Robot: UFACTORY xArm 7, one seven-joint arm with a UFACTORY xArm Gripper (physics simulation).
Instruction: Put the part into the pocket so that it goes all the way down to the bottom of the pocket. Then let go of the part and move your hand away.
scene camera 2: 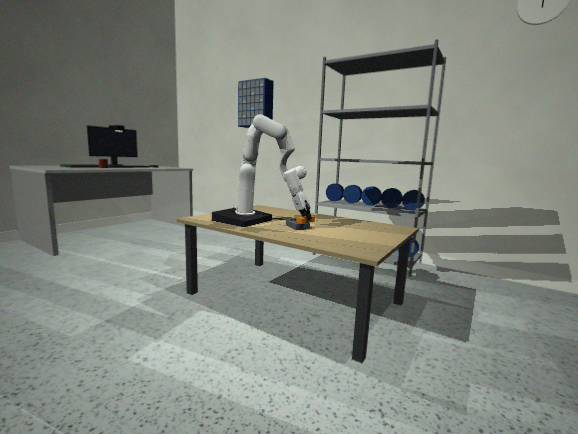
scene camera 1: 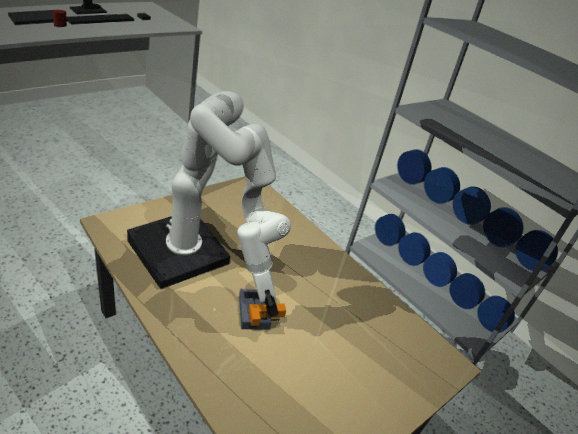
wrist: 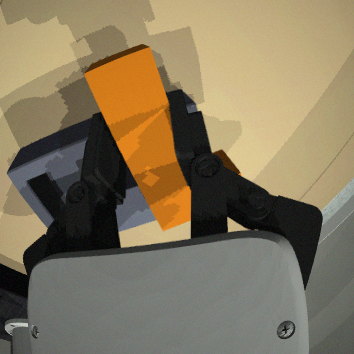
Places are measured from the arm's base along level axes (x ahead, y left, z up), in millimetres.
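Where they show: gripper, between the fingertips: (scene camera 2: 308,219) (scene camera 1: 272,311) (wrist: 144,118); arm's base, origin of its link: (scene camera 2: 245,212) (scene camera 1: 183,242).
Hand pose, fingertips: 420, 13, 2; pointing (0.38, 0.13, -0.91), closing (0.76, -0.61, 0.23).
Note:
Things, the pixels of their top centre, and the offset from my fingertips, as dx, dy, dz. Level surfaces: height alone.
- orange part, centre of its top: (wrist: 183,149) (scene camera 1: 268,311) (scene camera 2: 307,217) +1, -21, +17
- slate-grey pocket block, centre of its top: (wrist: 113,190) (scene camera 1: 255,305) (scene camera 2: 297,221) -60, -14, -13
- wooden table, height of its surface: dz -49
The orange part (scene camera 1: 255,314) (scene camera 2: 301,220) (wrist: 135,107) is a blocky bar with a side piece; a small bit of it shows beyond the right finger in the wrist view. My gripper (scene camera 1: 271,306) (scene camera 2: 306,214) (wrist: 144,118) is shut on it. The slate-grey pocket block (scene camera 1: 244,311) (scene camera 2: 295,224) (wrist: 24,176) lies on the table under the part. In scene camera 1, the part covers the block's near right portion and reaches past its right edge. In the wrist view, the bar crosses over the block. The part and fingers hide much of the pocket; contact between part and block cannot be told.
The block and the arm's black base plate (scene camera 1: 150,260) (scene camera 2: 220,217) are on the wooden table (scene camera 1: 320,380) (scene camera 2: 350,242). A metal shelf rack (scene camera 1: 384,145) (scene camera 2: 320,125) with blue discs stands beyond the table. A grey desk (scene camera 1: 170,35) (scene camera 2: 170,187) stands farther off.

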